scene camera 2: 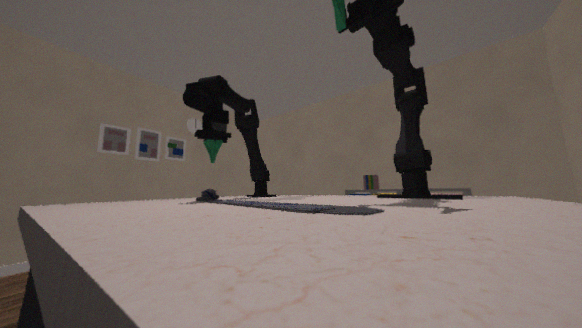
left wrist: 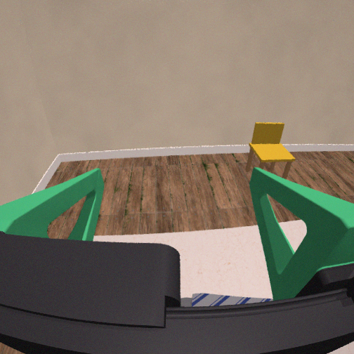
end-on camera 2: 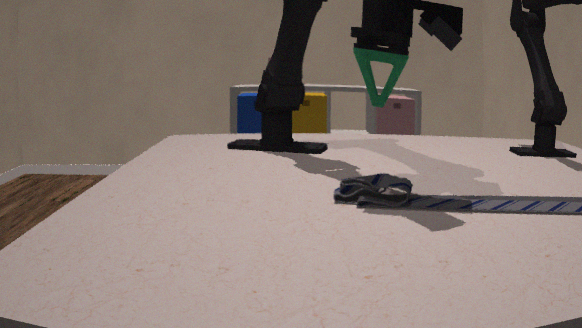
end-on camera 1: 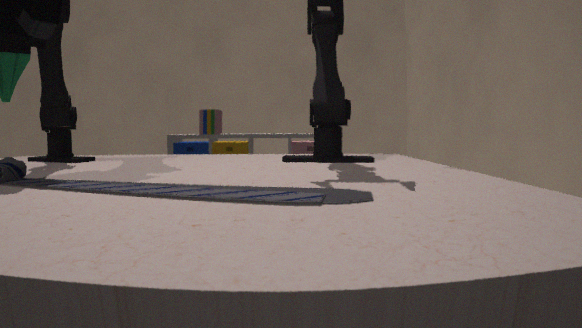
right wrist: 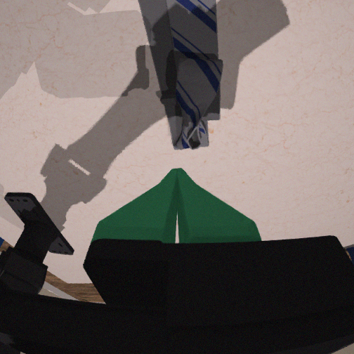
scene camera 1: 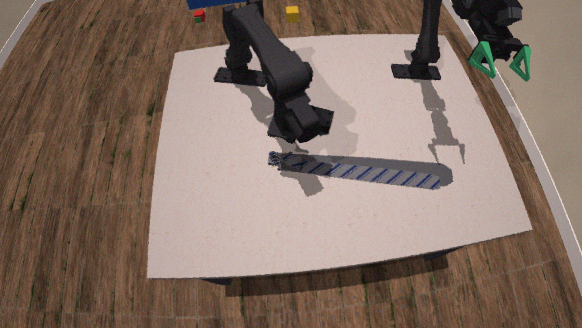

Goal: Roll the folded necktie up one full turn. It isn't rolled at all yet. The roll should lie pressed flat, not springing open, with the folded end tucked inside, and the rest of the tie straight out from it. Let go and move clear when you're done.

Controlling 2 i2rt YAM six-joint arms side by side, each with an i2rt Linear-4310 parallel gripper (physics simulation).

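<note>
The grey necktie with blue stripes lies straight along the table. Its rolled end is a low, loose bundle at the left in scene camera 1; end-on camera 2 shows open loops in it, lying on the tie. My right gripper is shut and empty, well above the bundle and apart from it. My left gripper is open and empty, high up at the right.
The pale table bears both arm bases at its back. A shelf with coloured bins stands behind it. A yellow chair stands on the wooden floor in the left wrist view.
</note>
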